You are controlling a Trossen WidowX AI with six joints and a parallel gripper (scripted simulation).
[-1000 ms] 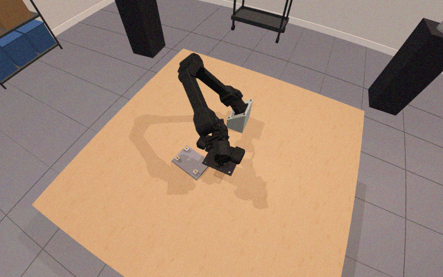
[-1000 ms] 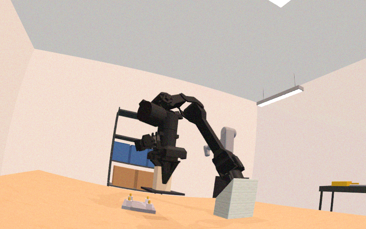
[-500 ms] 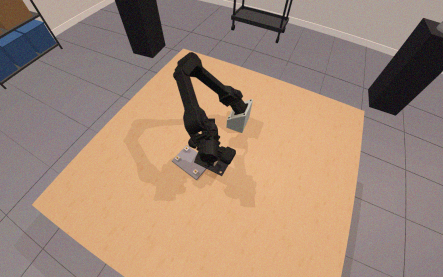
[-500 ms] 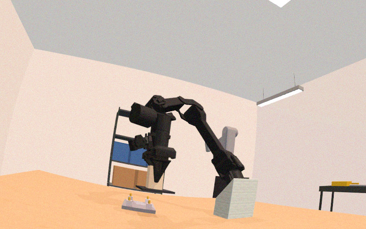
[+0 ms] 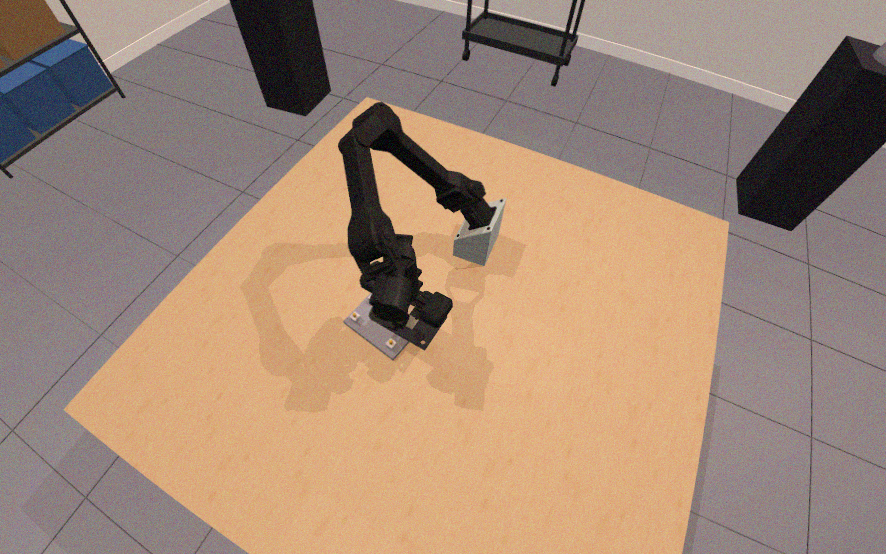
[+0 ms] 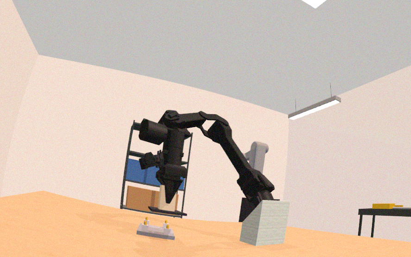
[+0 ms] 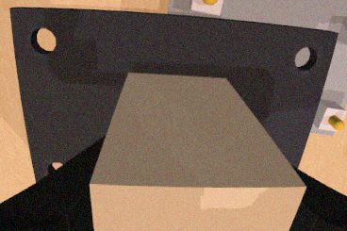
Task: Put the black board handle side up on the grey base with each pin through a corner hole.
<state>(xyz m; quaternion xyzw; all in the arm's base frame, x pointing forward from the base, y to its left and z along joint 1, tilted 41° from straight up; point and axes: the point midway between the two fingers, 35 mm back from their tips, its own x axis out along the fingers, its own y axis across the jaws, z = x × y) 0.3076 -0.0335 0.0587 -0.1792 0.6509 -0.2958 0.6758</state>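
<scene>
My gripper tip is 10 cm above the grey base and 7 cm to the left of it. Also, from my gripper tip: black board (right at my gripper tip).
</scene>
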